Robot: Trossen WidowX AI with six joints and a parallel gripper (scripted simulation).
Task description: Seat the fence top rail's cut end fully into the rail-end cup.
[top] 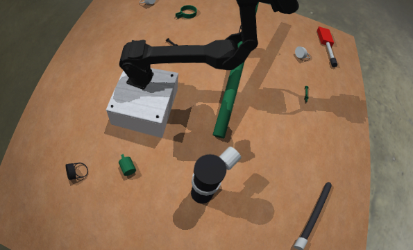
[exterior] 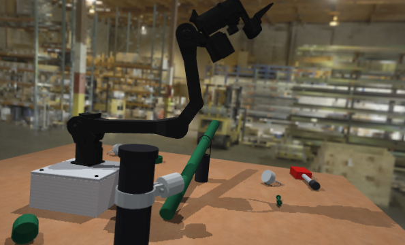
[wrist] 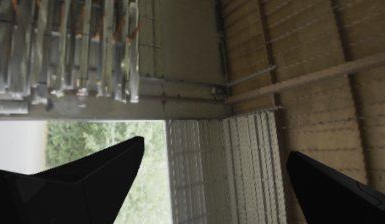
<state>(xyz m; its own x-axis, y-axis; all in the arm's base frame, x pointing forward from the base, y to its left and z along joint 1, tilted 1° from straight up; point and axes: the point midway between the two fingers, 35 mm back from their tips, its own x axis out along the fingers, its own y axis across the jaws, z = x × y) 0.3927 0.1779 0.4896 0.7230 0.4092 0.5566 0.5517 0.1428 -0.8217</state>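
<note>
Now: gripper tip 480 mm above the grey rail-end cup, 350 mm to the left of it and 90 mm past it. Round my gripper tip: line post (500 mm below, 180 mm behind, 110 mm to the left); green bolt (600 mm below, 100 mm ahead, 60 mm to the left); red-handled tool (590 mm below, 360 mm to the left, 180 mm ahead).
</note>
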